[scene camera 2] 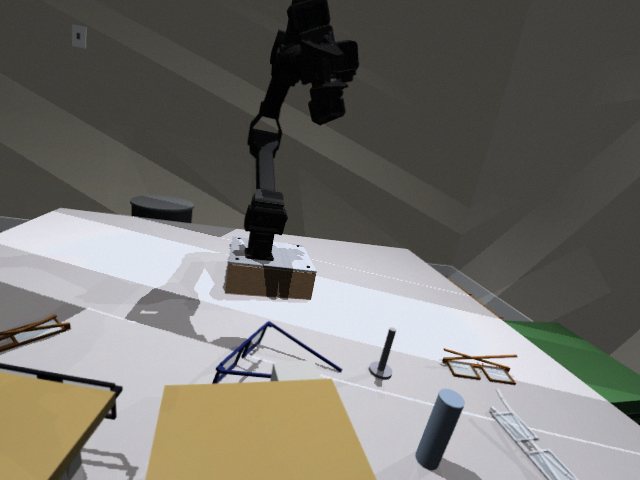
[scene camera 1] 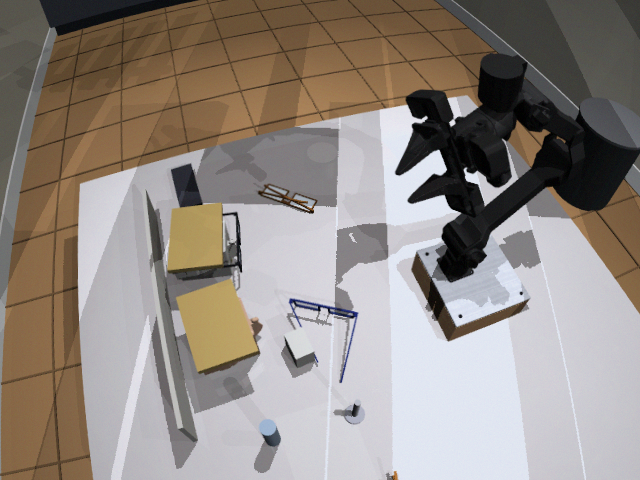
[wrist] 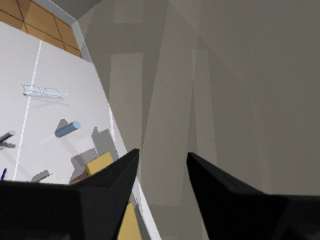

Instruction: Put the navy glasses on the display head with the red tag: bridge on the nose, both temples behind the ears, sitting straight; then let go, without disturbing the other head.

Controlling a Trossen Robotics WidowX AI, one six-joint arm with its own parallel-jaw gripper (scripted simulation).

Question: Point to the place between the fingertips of my gripper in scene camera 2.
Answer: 343, 71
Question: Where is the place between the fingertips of my gripper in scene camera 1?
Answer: At 403, 188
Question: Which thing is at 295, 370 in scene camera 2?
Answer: A white block.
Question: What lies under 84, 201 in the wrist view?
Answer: My gripper.
